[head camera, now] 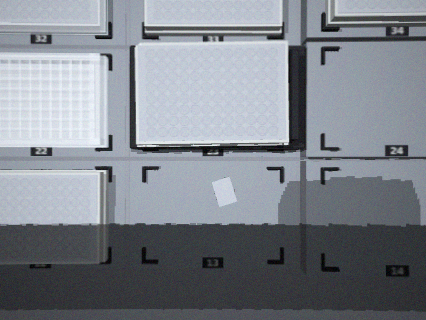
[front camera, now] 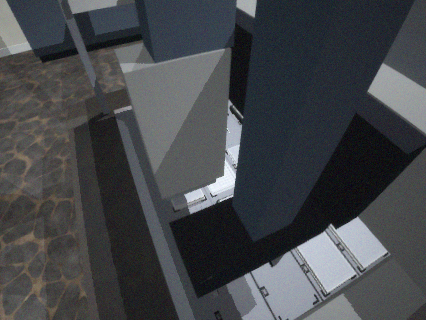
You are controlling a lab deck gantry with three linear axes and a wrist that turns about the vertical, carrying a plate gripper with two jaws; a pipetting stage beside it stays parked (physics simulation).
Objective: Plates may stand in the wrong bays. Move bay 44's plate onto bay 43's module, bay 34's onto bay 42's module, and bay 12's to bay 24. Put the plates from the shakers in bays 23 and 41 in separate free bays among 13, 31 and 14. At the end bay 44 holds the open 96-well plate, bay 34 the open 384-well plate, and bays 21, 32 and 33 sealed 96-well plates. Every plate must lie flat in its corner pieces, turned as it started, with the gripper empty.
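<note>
Visible: my gripper [front camera: 240,270]; bay 13 [head camera: 175,214]; bay 24 [head camera: 360,99]; bay 14 [head camera: 360,218].
</note>
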